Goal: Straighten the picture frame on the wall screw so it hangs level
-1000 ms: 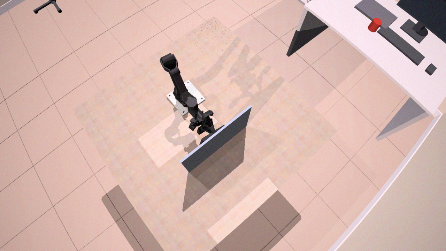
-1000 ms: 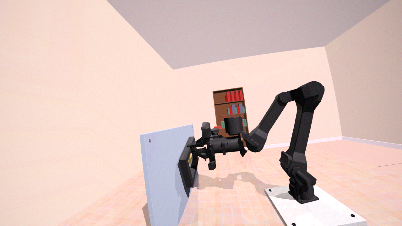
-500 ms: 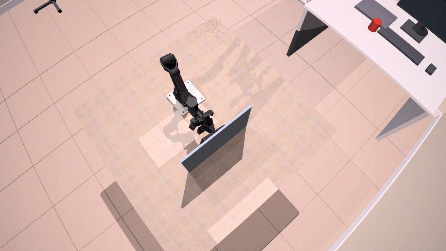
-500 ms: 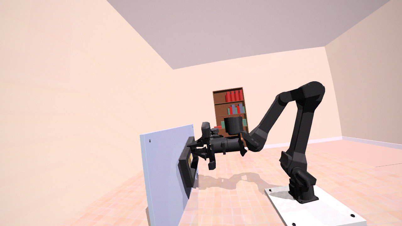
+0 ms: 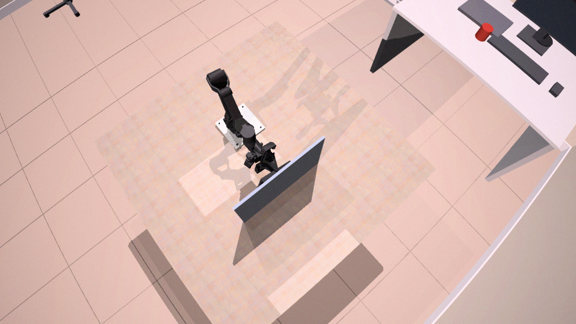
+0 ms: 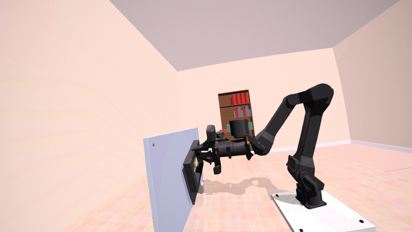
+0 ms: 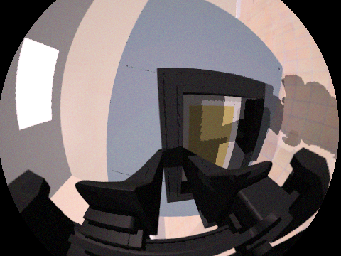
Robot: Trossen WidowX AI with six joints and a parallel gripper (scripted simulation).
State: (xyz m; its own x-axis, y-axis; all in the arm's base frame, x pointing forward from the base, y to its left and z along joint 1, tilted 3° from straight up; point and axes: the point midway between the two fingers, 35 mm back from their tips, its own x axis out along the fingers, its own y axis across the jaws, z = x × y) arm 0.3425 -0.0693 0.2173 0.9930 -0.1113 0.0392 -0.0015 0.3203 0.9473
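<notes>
The picture frame lies 20 mm to the right of my gripper tip and 50 mm below it. Also, from my gripper tip: wall panel (20 mm ahead, 10 mm to the right, 60 mm below).
</notes>
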